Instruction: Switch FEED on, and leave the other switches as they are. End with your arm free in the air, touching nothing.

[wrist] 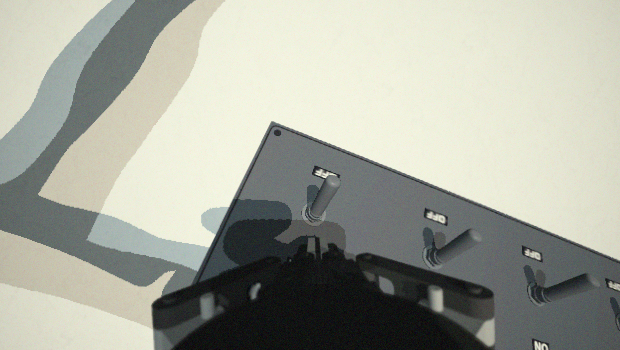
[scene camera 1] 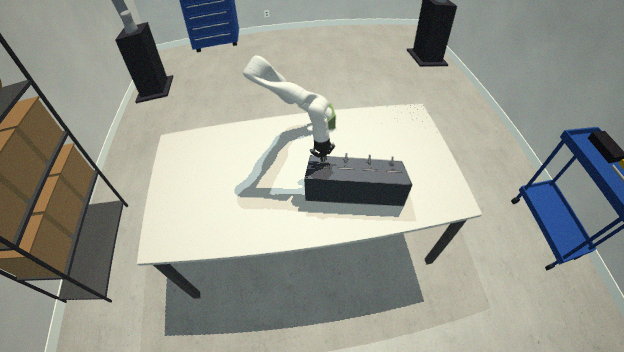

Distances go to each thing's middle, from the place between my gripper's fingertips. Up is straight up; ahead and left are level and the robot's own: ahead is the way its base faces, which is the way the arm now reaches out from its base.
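Drive lever (wrist: 468,239): 12 cm to the left of my hand, 1 cm behind, 1 cm below. Lamp lever (wrist: 584,282): 23 cm to the left of my hand, 2 cm ahead, 1 cm below. Dark grey switch box (scene camera 1: 356,181): 15 cm to the left of my hand, 9 cm ahead, 4 cm below.
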